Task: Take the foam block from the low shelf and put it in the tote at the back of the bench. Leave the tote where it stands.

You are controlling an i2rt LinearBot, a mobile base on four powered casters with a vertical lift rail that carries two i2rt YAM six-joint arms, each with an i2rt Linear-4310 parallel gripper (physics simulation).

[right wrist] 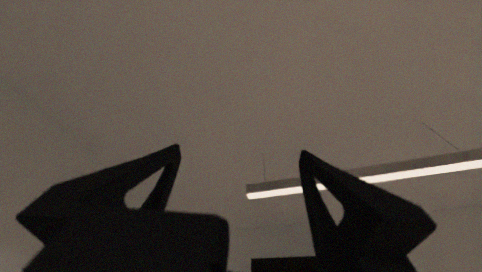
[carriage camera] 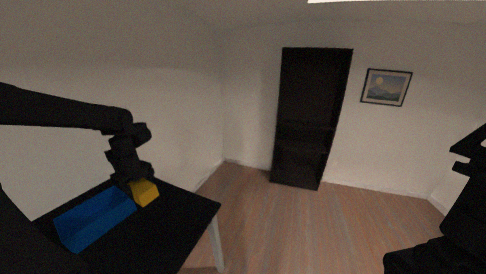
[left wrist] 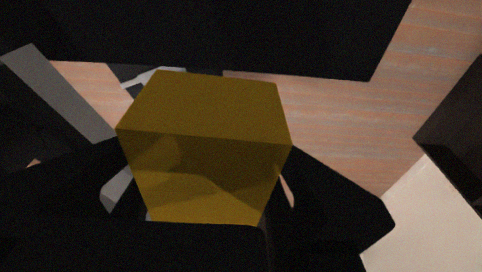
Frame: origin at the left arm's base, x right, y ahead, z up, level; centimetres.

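Where they show: left gripper, fingertip midpoint: (left wrist: 214, 129); right gripper, fingertip midpoint: (right wrist: 239, 153); left arm's base, origin of the base link: (left wrist: 27, 125).
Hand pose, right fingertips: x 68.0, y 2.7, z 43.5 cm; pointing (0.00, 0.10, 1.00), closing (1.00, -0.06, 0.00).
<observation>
Things, the pixels of their top centre, and the offset from my right fingertips. "spot": a spot on its surface instead. Level surfaces: height alone.
- yellow foam block, middle of its top: (left wrist: 204, 204) (carriage camera: 139, 185) dx -65.8, dy +23.3, dz -30.4 cm
- black bench, its level: dz -66.7 cm
- blue tote, middle of its top: (carriage camera: 94, 207) dx -108.9, dy +32.6, dz -56.7 cm
- light leg, surface spot: (carriage camera: 216, 242) spot: dx -49.8, dy +43.6, dz -101.8 cm
- wooden floor, its level: dz -158.1 cm
The yellow foam block (carriage camera: 144, 193) (left wrist: 205, 150) is held between the fingers of my left gripper (carriage camera: 136, 186) (left wrist: 214, 129), which is shut on it. In the carriage camera the block shows over the black bench (carriage camera: 165, 220), at the right end of the blue tote (carriage camera: 95, 216); whether it touches the tote I cannot tell. The tote stands on the bench at the lower left. My right gripper (right wrist: 239, 153) is open and empty, raised and pointing up at the ceiling, far from the bench. The fingertips of the left gripper are partly hidden in the carriage camera.
A tall dark shelf unit (carriage camera: 281, 110) stands against the far wall, with a framed picture (carriage camera: 386, 87) to its right. The bench's near right corner has a light leg (carriage camera: 216, 242) on the wooden floor (carriage camera: 300, 225). A ceiling light (right wrist: 410, 174) shows in the right wrist view.
</observation>
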